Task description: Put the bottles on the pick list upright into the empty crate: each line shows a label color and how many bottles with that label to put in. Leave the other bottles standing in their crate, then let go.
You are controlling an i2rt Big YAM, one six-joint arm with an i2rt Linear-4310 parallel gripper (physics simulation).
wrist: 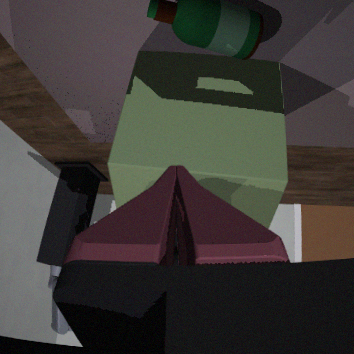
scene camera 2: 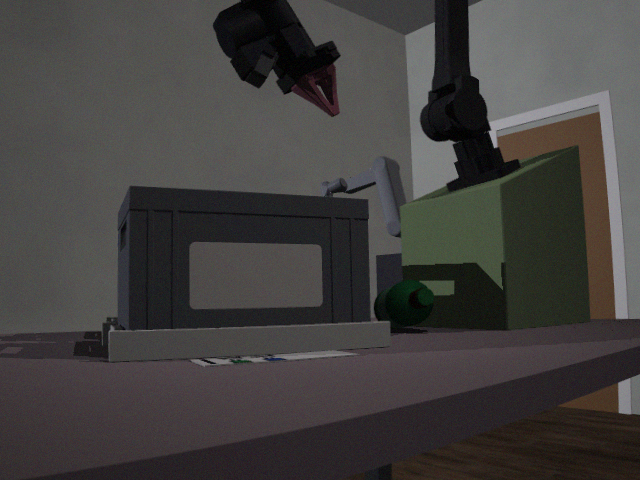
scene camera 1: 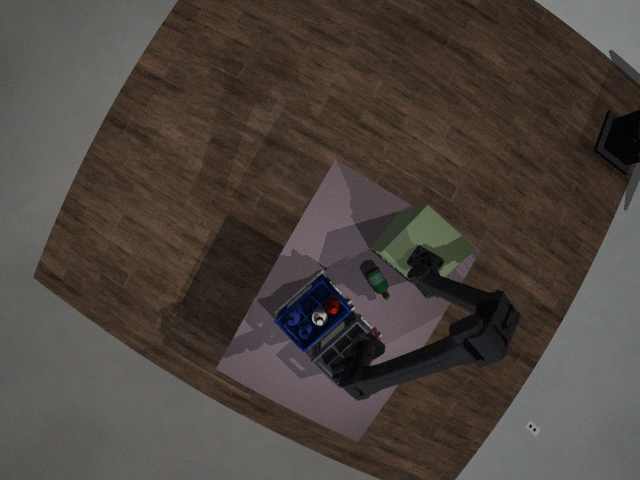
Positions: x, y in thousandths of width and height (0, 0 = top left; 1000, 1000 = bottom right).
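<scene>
Scene camera 2: my gripper (scene camera 2: 524, 241), green-labelled bottle (scene camera 2: 640, 630), low pale rail (scene camera 2: 255, 718), pick list (scene camera 2: 355, 753). Wrist view: my gripper (wrist: 496, 499).
</scene>
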